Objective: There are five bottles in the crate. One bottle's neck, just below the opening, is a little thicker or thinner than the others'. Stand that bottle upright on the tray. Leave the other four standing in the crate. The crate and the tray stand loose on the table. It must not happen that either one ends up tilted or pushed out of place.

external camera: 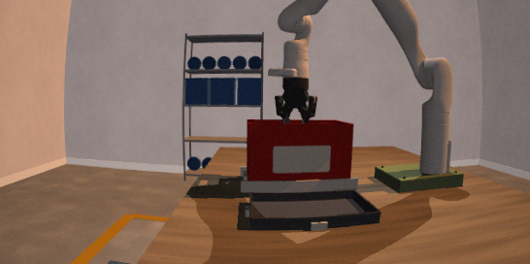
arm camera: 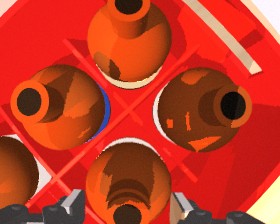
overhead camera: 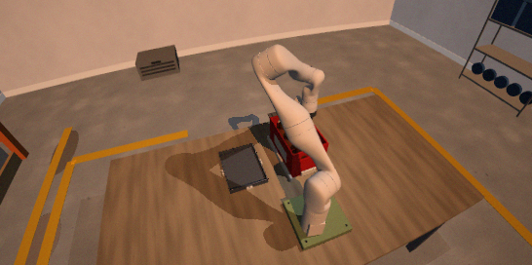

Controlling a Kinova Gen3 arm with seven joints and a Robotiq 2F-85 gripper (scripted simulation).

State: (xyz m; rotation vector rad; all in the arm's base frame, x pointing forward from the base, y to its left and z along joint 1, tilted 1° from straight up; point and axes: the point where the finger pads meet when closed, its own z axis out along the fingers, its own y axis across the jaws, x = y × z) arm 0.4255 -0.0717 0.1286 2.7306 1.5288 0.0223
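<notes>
My hand is 10 mm past the red crate, 50 mm to the right of it and 70 mm above it. The rest, counted from my hand: dark tray 70 mm behind, 340 mm to the left, 140 mm below.
</notes>
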